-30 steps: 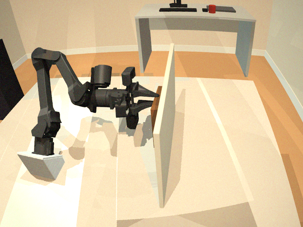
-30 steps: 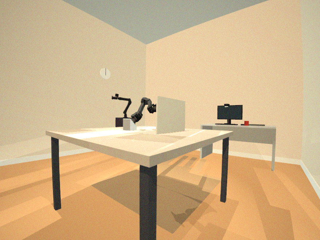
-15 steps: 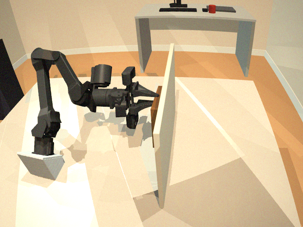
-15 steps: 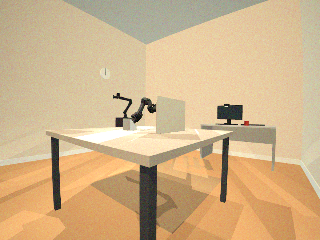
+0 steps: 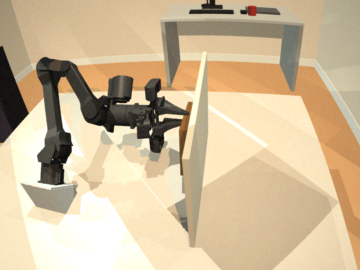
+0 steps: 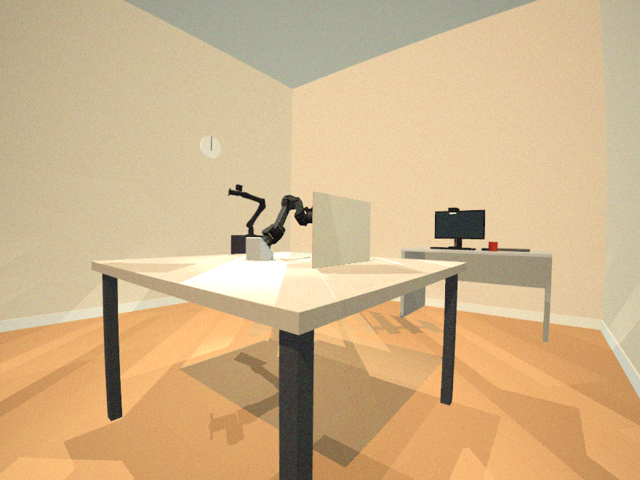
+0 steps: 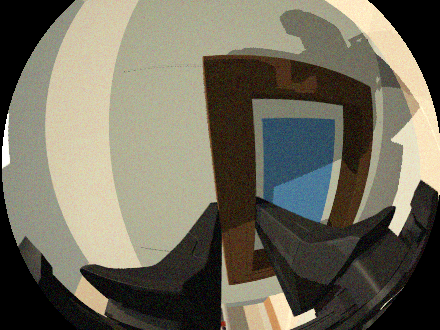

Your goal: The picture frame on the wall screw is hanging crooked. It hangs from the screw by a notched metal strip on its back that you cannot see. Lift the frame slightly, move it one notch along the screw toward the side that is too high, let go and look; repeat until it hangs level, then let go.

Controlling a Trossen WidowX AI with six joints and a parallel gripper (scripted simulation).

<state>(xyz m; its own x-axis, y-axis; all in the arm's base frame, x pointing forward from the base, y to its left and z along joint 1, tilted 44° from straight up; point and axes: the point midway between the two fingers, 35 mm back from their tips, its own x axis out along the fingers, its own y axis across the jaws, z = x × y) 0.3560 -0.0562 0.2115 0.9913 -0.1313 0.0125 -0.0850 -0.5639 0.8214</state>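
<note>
Now: the picture frame 1 cm ahead of my gripper tip, 1 cm to the right of it and 5 cm below it. The rest, counted from my gripper tip: wall panel (2 cm ahead, 1 cm to the right, 6 cm below).
</note>
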